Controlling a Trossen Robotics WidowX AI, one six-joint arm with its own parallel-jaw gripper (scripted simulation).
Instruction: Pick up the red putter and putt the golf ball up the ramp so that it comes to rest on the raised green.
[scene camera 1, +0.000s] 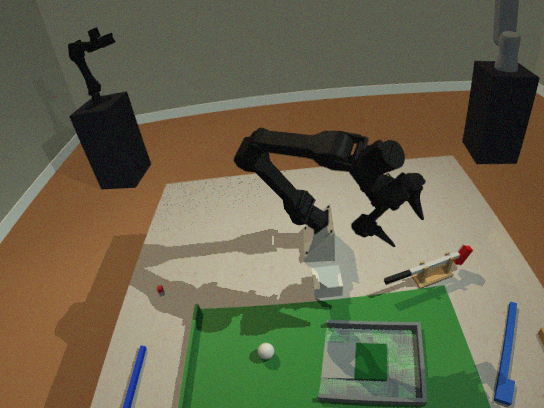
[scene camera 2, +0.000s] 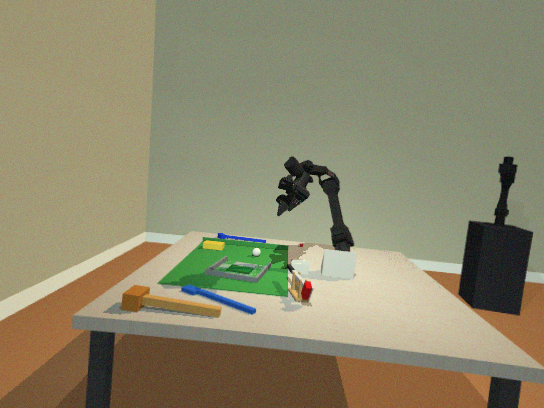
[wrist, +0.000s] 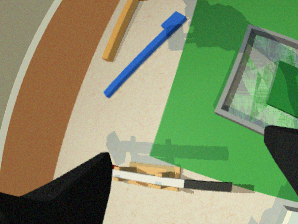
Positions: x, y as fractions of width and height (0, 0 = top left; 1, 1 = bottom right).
Note:
My gripper (scene camera 1: 0.75, 0.57) is open and holds nothing. Further things: a wooden mallet (scene camera 2: 0.25, 0.73), a blue bar (wrist: 0.58, 0.11), a wooden stand (wrist: 0.48, 0.75) and a green mat (scene camera 1: 0.41, 0.88).
My gripper also shows in scene camera 2 (scene camera 2: 0.52, 0.52) and in the wrist view (wrist: 0.65, 0.66). The green mat shows as well in scene camera 2 (scene camera 2: 0.35, 0.66) and in the wrist view (wrist: 0.64, 0.60).

